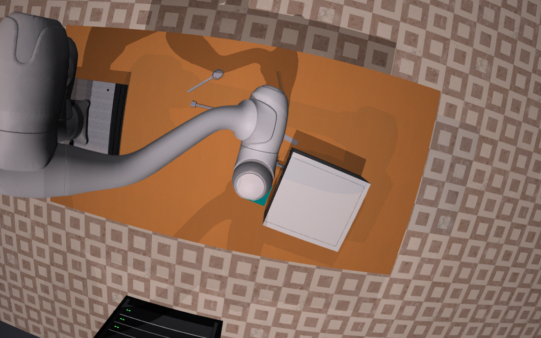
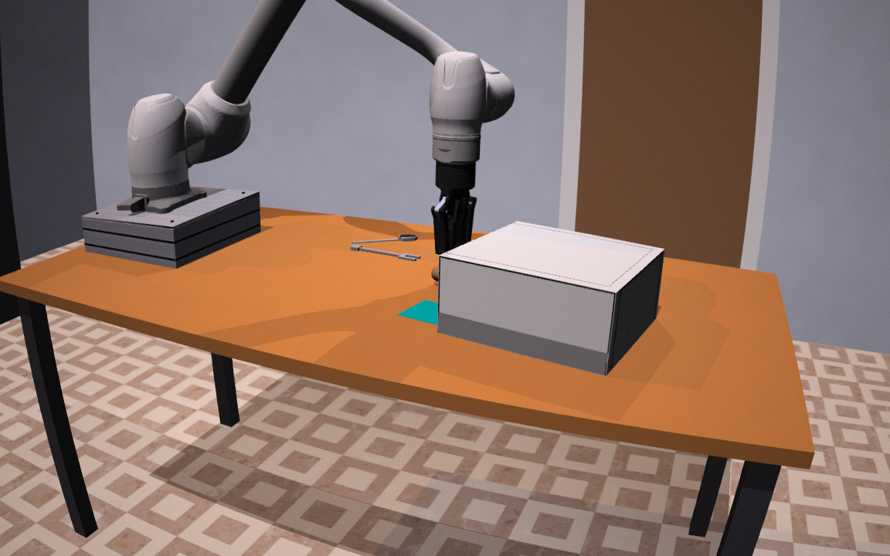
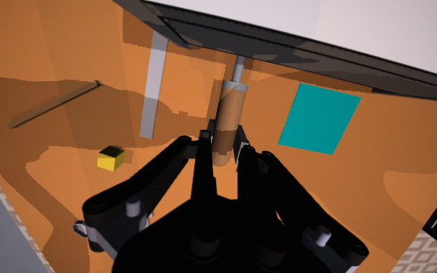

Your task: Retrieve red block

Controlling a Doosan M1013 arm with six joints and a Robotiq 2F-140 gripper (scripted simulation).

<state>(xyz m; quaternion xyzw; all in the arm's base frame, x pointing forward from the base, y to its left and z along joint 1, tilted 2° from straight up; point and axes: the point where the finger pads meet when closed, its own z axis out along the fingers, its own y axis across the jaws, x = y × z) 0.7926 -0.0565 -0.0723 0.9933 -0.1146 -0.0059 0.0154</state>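
Right now the teal square is 140 mm to the right of my hand, 40 mm below it and 10 mm ahead of it. From my hand the other things lie so: flat grey bar: 100 mm to the left, 60 mm ahead, 40 mm below; yellow cube: 180 mm to the left, 40 mm behind, 20 mm below; hook tool: 130 mm ahead, 70 mm to the right, 20 mm below.
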